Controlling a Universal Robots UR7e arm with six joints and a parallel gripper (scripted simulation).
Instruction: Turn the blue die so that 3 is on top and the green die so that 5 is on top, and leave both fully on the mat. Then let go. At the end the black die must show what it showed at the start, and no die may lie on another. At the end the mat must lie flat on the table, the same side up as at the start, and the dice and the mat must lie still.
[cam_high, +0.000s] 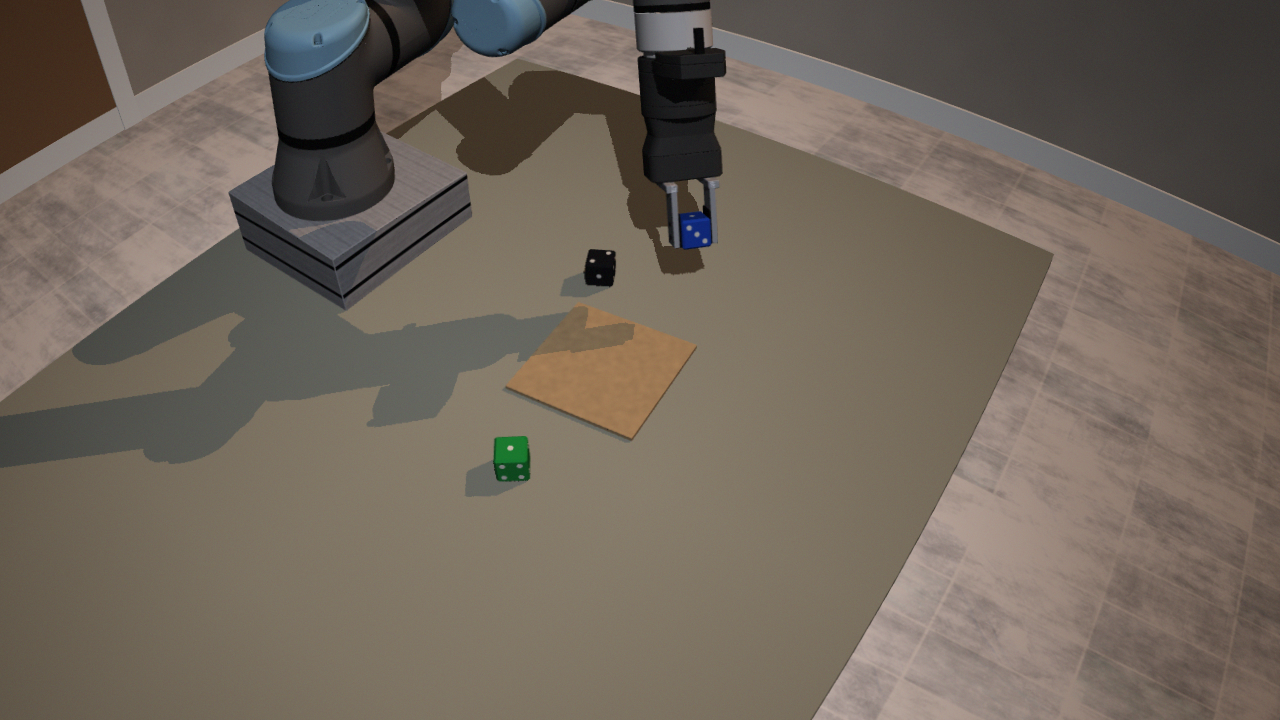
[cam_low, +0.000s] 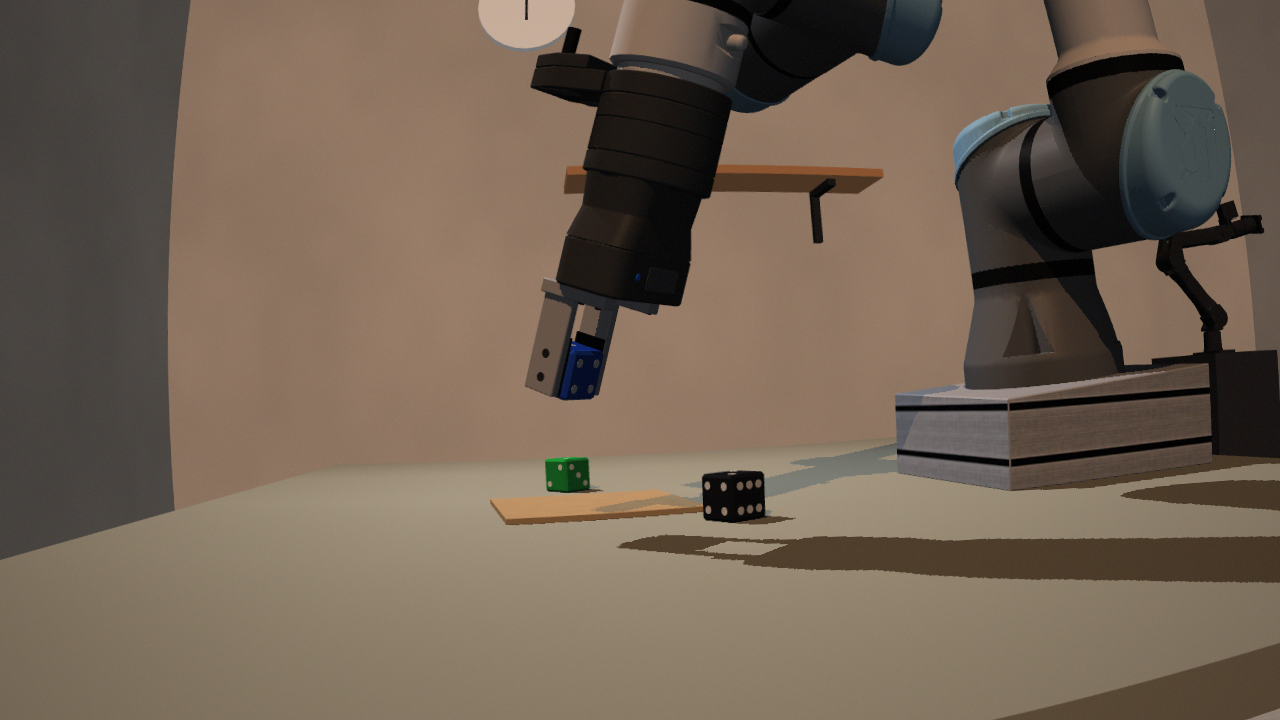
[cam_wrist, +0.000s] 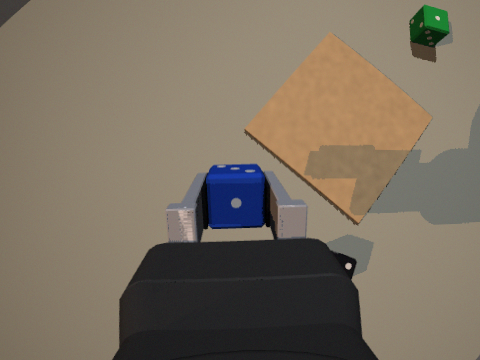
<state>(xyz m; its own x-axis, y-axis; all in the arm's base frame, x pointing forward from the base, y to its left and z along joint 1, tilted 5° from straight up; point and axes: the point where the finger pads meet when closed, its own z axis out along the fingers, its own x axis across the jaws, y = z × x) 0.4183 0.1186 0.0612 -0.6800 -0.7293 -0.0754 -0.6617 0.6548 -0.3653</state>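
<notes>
Now: hand right at the blue die. Round my hand: green die 280 mm to the right, 90 mm below, 10 mm behind; then brown mat 130 mm to the right, 100 mm below, 20 mm behind; then black die 100 mm behind, 90 mm below, 20 mm to the right.
</notes>
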